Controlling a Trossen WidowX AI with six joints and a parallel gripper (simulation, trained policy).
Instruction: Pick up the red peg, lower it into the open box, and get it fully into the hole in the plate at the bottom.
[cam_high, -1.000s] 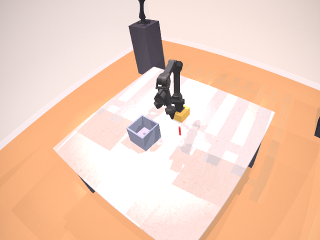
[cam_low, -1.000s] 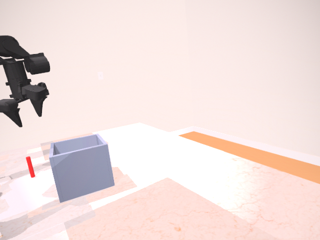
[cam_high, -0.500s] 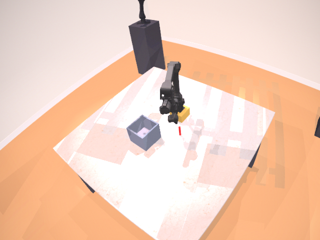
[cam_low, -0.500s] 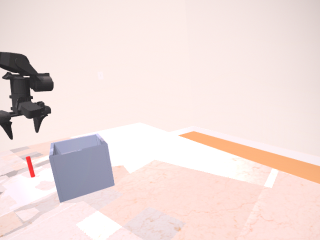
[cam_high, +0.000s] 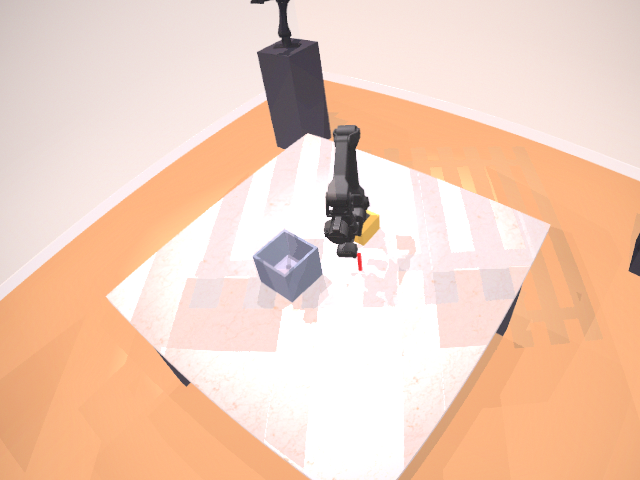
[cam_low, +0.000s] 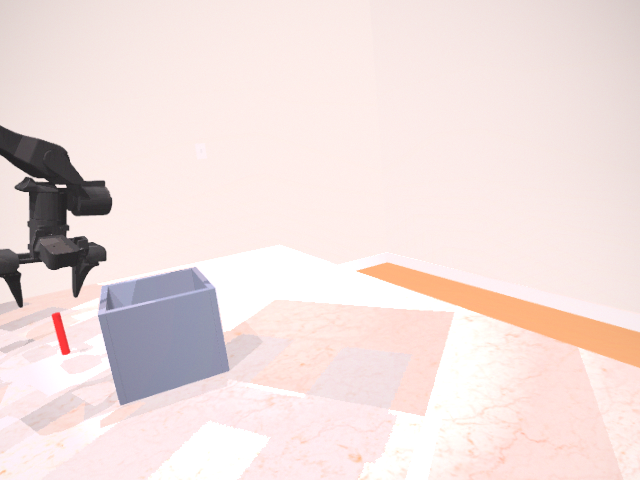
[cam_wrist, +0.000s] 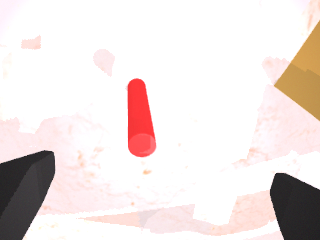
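The red peg lies 10 mm to the left of my gripper tip and 70 mm below it.
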